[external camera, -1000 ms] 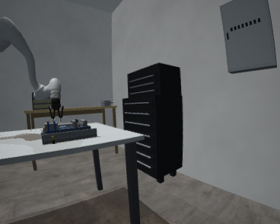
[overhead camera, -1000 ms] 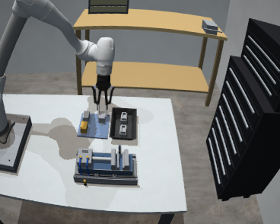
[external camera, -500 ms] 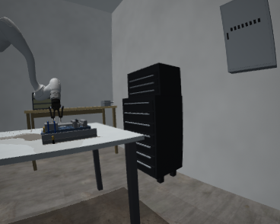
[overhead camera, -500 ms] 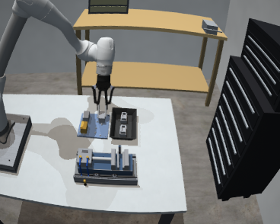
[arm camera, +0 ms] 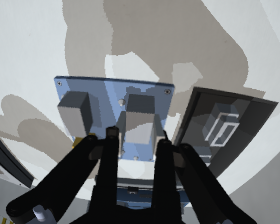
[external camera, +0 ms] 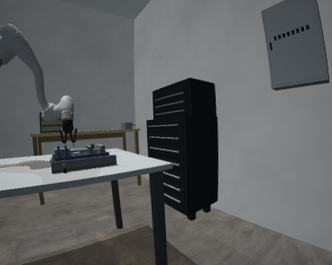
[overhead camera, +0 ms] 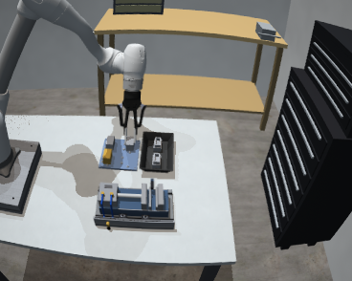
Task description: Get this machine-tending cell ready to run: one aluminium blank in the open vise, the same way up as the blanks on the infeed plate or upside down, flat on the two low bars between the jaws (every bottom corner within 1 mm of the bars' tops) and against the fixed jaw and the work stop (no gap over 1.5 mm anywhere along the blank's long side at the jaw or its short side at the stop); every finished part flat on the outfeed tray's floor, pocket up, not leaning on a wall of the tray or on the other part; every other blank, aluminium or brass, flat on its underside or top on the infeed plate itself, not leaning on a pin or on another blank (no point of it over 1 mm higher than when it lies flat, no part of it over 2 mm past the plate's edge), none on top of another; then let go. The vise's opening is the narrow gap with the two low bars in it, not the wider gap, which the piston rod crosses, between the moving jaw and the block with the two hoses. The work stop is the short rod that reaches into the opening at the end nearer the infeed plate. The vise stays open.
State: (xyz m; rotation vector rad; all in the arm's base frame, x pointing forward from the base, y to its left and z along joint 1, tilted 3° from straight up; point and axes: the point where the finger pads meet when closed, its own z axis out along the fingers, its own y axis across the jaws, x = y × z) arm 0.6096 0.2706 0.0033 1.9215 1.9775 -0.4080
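The aluminium blank lies 9 cm behind my hand, 2 cm to the right of it and 4 cm below it. The rest, counted from my hand: brass blank: 9 cm behind, 11 cm to the right, 4 cm below; vise: 6 cm ahead, 36 cm to the right, 2 cm below; work stop: 12 cm ahead, 31 cm to the right, 3 cm above.
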